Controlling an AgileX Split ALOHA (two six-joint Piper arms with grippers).
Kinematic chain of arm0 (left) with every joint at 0, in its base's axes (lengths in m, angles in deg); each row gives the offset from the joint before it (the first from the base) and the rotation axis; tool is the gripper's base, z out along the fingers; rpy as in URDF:
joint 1: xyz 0 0 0.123 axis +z
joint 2: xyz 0 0 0 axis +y
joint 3: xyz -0.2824 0 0.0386 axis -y
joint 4: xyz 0.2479 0 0.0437 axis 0.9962 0 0.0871
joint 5: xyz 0 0 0 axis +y
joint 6: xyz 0.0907 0 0.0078 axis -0.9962 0 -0.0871
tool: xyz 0 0 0 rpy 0 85 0
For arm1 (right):
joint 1: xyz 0 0 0.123 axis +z
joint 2: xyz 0 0 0 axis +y
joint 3: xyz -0.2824 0 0.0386 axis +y
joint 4: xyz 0.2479 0 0.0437 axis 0.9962 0 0.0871
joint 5: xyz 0 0 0 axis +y
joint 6: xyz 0.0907 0 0.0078 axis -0.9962 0 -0.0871
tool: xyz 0 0 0 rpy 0 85 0
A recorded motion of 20 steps. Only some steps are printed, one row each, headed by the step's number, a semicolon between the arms.
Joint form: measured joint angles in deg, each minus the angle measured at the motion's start. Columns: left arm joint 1, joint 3, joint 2, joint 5, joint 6, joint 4; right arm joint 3, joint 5, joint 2, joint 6, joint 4, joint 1.
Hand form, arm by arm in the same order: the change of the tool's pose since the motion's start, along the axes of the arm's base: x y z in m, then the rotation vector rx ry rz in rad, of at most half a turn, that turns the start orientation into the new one. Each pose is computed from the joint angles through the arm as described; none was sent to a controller.
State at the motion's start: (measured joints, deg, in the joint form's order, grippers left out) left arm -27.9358 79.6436 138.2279 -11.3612 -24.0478 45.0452; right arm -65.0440 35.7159 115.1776 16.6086 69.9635 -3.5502
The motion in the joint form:
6: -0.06 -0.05 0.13 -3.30 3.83 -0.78; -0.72 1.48 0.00 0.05 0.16 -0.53
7: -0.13 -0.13 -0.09 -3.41 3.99 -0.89; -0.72 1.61 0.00 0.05 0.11 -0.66
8: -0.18 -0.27 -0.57 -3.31 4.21 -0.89; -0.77 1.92 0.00 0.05 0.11 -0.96
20: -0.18 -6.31 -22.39 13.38 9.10 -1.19; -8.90 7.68 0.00 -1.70 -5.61 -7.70
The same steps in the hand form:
6: -0.0001 -0.0043 0.0020 -0.0904 0.0172 0.0321; 0.0018 -0.0019 0.0035 0.0184 -0.0055 0.0066
7: -0.0003 -0.0050 0.0036 -0.0957 0.0162 0.0334; 0.0017 -0.0026 0.0036 0.0193 -0.0048 0.0065
8: -0.0004 -0.0053 0.0068 -0.0992 0.0135 0.0357; 0.0018 -0.0043 0.0039 0.0229 -0.0041 0.0049
20: -0.0159 0.0237 0.1386 -0.0626 -0.0843 0.2325; 0.0217 -0.0501 0.0360 0.0078 -0.0873 0.0026

